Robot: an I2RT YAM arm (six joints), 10 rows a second.
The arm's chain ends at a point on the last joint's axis. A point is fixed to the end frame.
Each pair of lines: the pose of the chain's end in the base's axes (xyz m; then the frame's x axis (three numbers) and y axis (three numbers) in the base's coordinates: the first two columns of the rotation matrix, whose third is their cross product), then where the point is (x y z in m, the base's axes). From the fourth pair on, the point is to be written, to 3 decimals.
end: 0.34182 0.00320 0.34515 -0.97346 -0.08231 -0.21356 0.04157 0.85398 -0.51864
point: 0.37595 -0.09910 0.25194
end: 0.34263 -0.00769 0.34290 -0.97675 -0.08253 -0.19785 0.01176 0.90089 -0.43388
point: 0.37638 -0.09971 0.23941
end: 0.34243 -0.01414 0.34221 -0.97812 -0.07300 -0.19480 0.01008 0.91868 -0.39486
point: 0.37539 -0.10166 0.23465
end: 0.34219 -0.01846 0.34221 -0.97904 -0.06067 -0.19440 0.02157 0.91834 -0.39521
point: 0.374 -0.106 0.235
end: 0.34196 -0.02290 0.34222 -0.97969 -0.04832 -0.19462 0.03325 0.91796 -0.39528
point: 0.373 -0.111 0.235
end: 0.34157 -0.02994 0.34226 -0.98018 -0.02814 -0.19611 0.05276 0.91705 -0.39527
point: 0.371 -0.119 0.235
